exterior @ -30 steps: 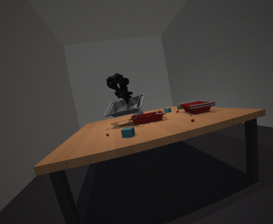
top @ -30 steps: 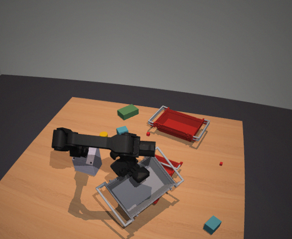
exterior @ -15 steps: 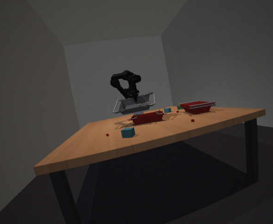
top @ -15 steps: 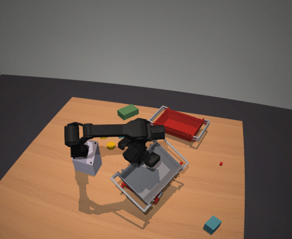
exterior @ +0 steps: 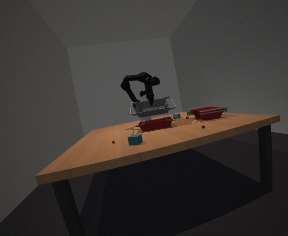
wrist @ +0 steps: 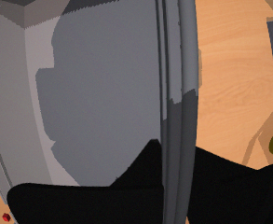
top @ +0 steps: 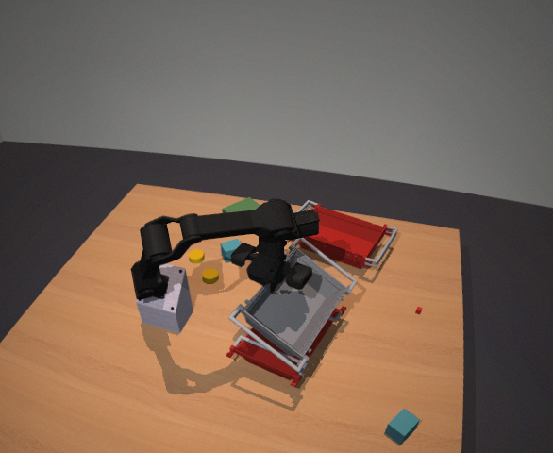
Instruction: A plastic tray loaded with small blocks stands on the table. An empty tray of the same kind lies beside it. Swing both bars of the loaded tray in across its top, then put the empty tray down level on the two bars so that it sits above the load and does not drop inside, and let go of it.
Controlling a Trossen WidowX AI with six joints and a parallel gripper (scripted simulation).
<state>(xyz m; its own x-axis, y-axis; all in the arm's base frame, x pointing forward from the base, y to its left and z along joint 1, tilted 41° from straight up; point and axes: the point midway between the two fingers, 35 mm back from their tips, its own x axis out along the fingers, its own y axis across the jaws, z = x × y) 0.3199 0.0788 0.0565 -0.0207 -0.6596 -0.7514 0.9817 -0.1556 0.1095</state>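
Now: gripper tip 80 mm short of the grey tray and 10 mm to the left of it. The rest, counted from my gripper tip: tiny red cube: 380 mm ahead, 210 mm to the left, 170 mm below; then green block: 280 mm behind, 510 mm to the left, 160 mm below.
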